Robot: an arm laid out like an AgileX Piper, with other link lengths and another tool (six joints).
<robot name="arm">
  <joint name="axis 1" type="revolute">
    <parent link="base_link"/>
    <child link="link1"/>
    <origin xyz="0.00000 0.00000 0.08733" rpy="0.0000 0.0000 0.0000"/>
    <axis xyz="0 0 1"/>
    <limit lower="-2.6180" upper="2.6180"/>
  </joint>
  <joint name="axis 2" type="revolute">
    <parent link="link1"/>
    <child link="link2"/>
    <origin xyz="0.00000 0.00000 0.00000" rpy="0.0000 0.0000 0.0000"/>
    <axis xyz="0 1 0"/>
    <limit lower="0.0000" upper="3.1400"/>
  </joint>
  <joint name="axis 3" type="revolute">
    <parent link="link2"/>
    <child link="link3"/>
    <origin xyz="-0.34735 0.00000 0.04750" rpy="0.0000 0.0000 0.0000"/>
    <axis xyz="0 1 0"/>
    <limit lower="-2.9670" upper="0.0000"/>
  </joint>
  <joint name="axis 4" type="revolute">
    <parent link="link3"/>
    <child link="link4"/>
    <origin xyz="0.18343 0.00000 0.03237" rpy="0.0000 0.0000 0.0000"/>
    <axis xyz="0.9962 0 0.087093"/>
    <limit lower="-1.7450" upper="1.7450"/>
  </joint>
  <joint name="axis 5" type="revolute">
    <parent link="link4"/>
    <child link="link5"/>
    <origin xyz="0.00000 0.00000 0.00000" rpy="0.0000 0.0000 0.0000"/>
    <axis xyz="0 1 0"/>
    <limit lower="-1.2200" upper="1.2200"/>
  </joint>
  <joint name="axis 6" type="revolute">
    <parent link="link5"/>
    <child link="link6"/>
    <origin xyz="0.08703 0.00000 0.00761" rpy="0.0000 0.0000 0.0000"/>
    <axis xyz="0.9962 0 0.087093"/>
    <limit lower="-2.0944" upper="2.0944"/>
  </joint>
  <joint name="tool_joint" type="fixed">
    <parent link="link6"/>
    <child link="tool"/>
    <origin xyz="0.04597 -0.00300 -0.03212" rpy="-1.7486 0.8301 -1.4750"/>
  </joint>
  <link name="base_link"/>
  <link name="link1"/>
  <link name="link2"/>
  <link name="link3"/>
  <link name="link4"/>
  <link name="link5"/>
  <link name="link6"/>
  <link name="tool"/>
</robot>
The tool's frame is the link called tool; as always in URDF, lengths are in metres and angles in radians.
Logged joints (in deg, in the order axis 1, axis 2, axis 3, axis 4, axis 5, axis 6), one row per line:
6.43 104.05 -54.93 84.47 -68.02 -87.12
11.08 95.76 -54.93 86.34 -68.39 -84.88
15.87 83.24 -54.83 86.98 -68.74 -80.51
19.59 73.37 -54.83 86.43 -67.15 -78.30
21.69 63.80 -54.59 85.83 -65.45 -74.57
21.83 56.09 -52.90 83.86 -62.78 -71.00
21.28 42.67 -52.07 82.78 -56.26 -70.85
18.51 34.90 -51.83 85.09 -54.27 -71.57
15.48 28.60 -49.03 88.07 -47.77 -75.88
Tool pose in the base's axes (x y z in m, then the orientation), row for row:
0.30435 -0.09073 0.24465 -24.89 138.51 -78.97
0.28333 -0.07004 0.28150 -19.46 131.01 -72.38
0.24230 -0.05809 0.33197 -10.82 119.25 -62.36
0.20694 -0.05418 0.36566 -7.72 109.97 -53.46
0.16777 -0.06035 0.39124 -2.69 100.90 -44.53
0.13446 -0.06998 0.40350 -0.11 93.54 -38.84
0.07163 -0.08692 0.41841 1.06 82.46 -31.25
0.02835 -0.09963 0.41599 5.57 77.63 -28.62
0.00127 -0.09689 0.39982 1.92 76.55 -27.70
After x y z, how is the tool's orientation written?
As a rotation vector, in degrees.
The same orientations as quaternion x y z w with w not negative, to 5 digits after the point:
-0.15221 0.84701 -0.48292 0.16185
-0.12480 0.84022 -0.46420 0.25093
-0.07405 0.81608 -0.42676 0.38264
-0.05525 0.78700 -0.38259 0.48084
-0.02001 0.75066 -0.33129 0.57127
-0.00084 0.71408 -0.29650 0.63417
0.00836 0.65064 -0.24657 0.71819
0.04447 0.61985 -0.22852 0.74939
0.01538 0.61321 -0.22189 0.75796

